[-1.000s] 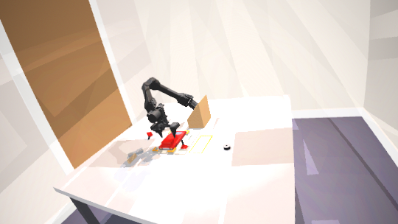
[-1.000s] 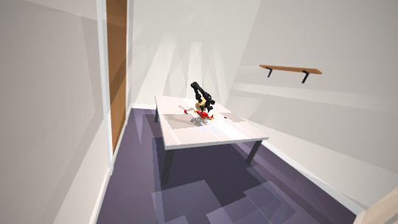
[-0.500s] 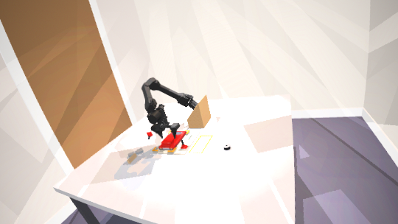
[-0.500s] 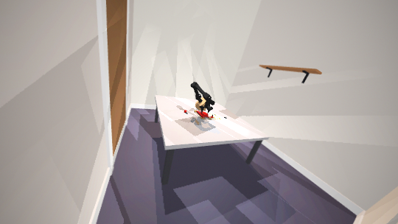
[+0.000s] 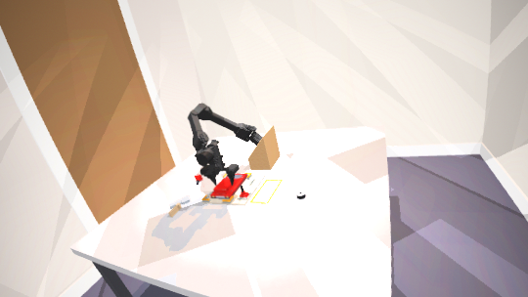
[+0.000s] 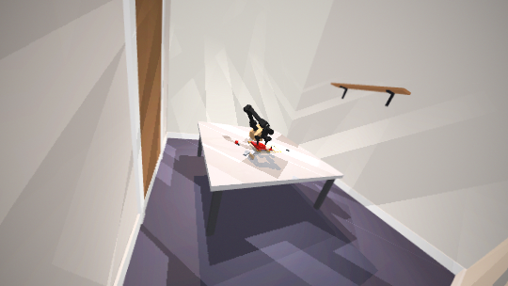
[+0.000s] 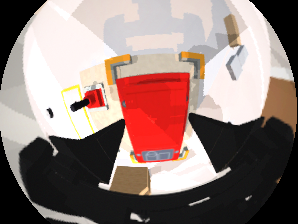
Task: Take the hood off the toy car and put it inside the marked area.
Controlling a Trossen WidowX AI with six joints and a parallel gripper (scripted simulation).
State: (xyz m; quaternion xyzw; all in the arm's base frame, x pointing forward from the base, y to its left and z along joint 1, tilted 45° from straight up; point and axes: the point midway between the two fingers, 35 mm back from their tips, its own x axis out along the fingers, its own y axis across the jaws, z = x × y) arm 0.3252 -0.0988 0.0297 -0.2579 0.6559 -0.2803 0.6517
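Right now the red hood is right at my gripper tip. Also, from my gripper tip: small black wheel: 3 cm ahead, 37 cm to the left, 3 cm below; tan piece: 17 cm ahead, 19 cm to the right, 3 cm below.
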